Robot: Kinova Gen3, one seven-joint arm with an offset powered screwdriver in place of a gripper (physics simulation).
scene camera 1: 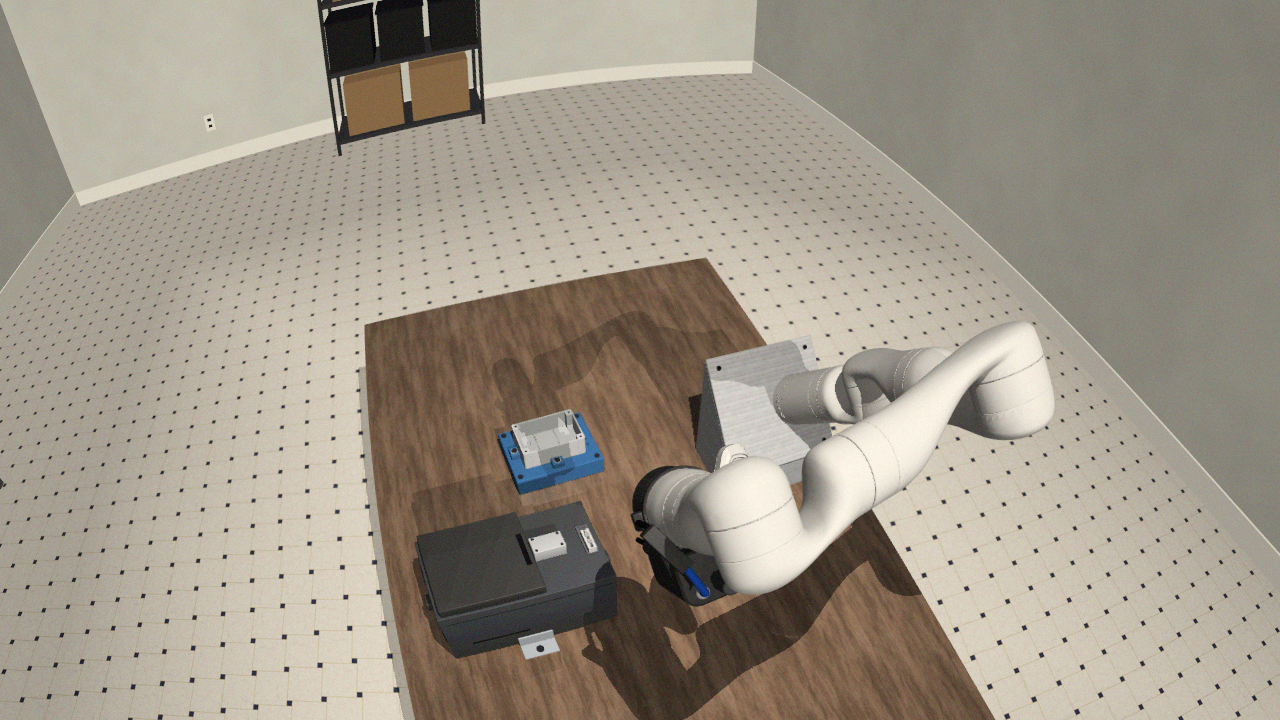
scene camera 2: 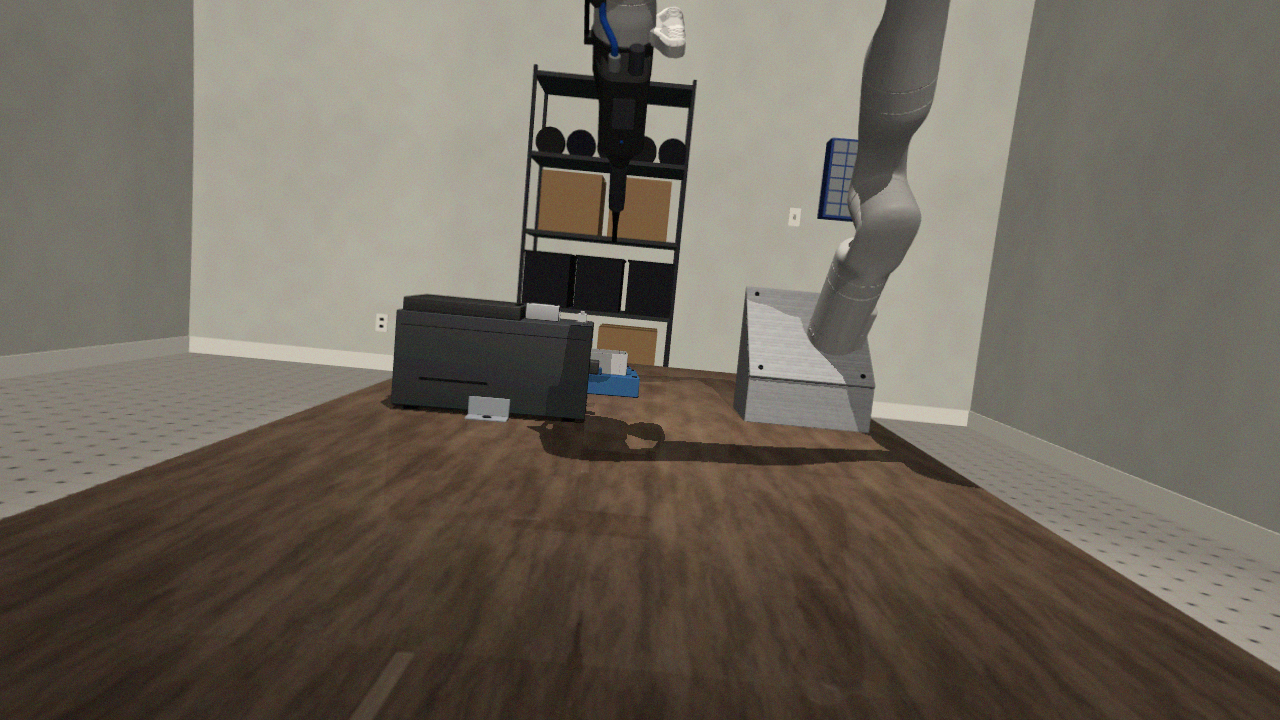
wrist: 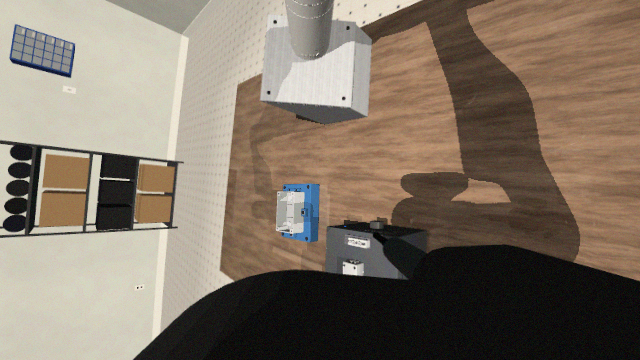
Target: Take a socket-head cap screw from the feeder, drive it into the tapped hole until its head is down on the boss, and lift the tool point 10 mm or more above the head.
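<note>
My screwdriver (scene camera 2: 615,239) (wrist: 378,237) points down high above the table, with a thin dark bit and no screw visible at its tip; in scene camera 1 the arm hides the tip. The dark grey feeder (scene camera 1: 572,591) (scene camera 2: 492,362) (wrist: 387,255) stands apart from it, with a black lid, a white block (scene camera 1: 546,544) (scene camera 2: 542,311) (wrist: 353,268) and a small pale slotted piece (scene camera 1: 587,539) (wrist: 358,242) on top. The light grey open housing (scene camera 1: 554,452) (scene camera 2: 615,362) (wrist: 298,216) sits in the blue fixture (scene camera 1: 586,465) (scene camera 2: 617,386) (wrist: 313,227). Its tapped hole is too small to make out.
A metal pedestal (scene camera 1: 751,407) (scene camera 2: 805,402) (wrist: 320,85) carries the arm's base beside the fixture. A small bracket (scene camera 1: 538,644) (scene camera 2: 488,407) is at the feeder's front. All stand on the wooden table (scene camera 1: 456,358) (scene camera 2: 626,537) (wrist: 400,145). Shelves stand by the wall.
</note>
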